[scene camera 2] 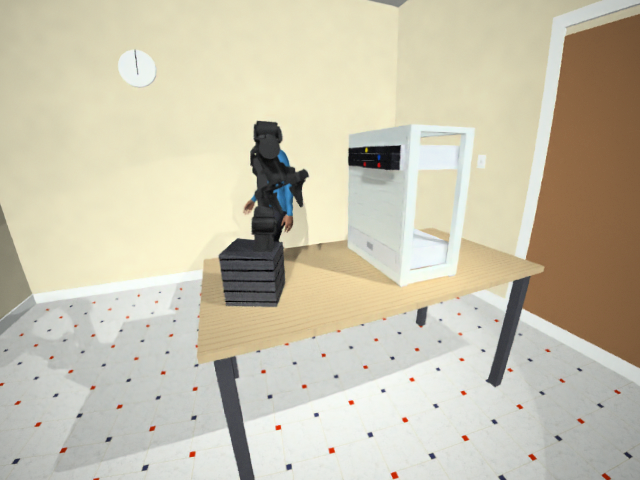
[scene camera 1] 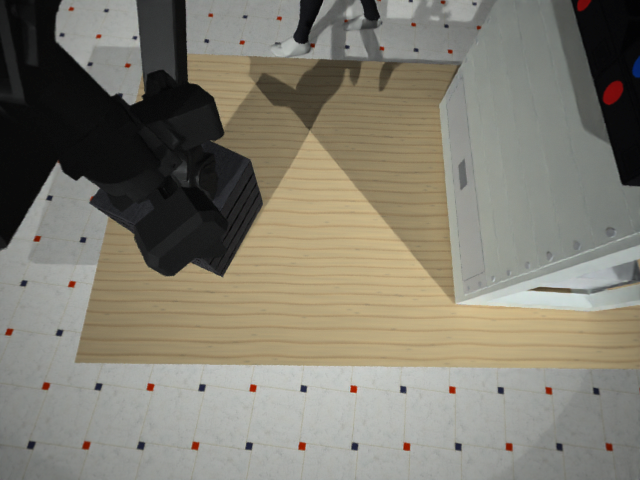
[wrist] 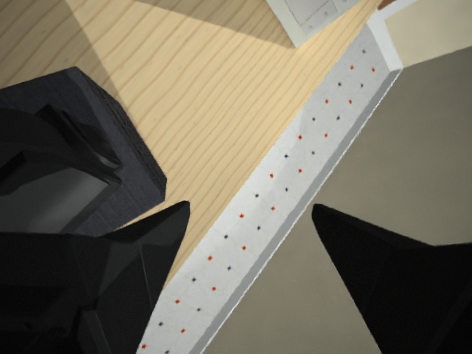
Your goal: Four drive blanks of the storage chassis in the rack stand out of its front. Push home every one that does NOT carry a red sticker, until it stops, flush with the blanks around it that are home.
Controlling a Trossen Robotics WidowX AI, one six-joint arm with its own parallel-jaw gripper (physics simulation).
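Pixels of known places: gripper, fingertip midpoint: [scene camera 2: 291, 210] [wrist: 251, 208]; arm's base at its link origin: [scene camera 2: 263, 248] [wrist: 80, 163].
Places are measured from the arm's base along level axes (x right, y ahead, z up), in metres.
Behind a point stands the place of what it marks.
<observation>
The black storage chassis [scene camera 1: 628, 134] {y 0.456, x -0.009, z 0.284 m} [scene camera 2: 356, 157] {y 0.441, x -0.317, z 0.308 m} sits high in the front of the white rack [scene camera 1: 527, 155] {y 0.489, x -0.118, z 0.103 m} [scene camera 2: 410, 217] {y 0.541, x 0.049, z 0.097 m}. In scene view 2 it shows a yellow sticker [scene camera 2: 366, 149] {y 0.433, x -0.153, z 0.341 m} above, a blue sticker [scene camera 2: 378, 157] {y 0.447, x -0.054, z 0.310 m} in the middle, and a red sticker [scene camera 2: 364, 164] {y 0.429, x -0.163, z 0.281 m} and another red sticker [scene camera 2: 378, 165] {y 0.447, x -0.052, z 0.281 m} in the lower row. How far each blank stands out is too small to tell. My gripper [scene camera 2: 291, 207] {y 0.104, x 0.108, z 0.157 m} [wrist: 251, 208] {y 0.104, x 0.108, z 0.157 m} is open and empty, in the air to the left of the rack and well apart from the chassis. The chassis does not show in the wrist view.
The arm stands on a dark layered block [scene camera 1: 242, 206] {y 0.061, x -0.023, z -0.082 m} [scene camera 2: 253, 281] {y -0.038, x 0.086, z -0.086 m} [wrist: 142, 165] {y 0.046, x 0.045, z -0.012 m} at the left end of the wooden table [scene camera 1: 320, 320] {y 0.253, x 0.144, z -0.185 m} [scene camera 2: 320, 299] {y 0.194, x 0.079, z -0.185 m} [wrist: 210, 110] {y 0.221, x 0.041, z -0.185 m}. The rack's lower corner [wrist: 298, 40] {y 0.517, x 0.039, z -0.159 m} shows in the wrist view. A person [scene camera 2: 285, 198] in blue stands behind the arm.
</observation>
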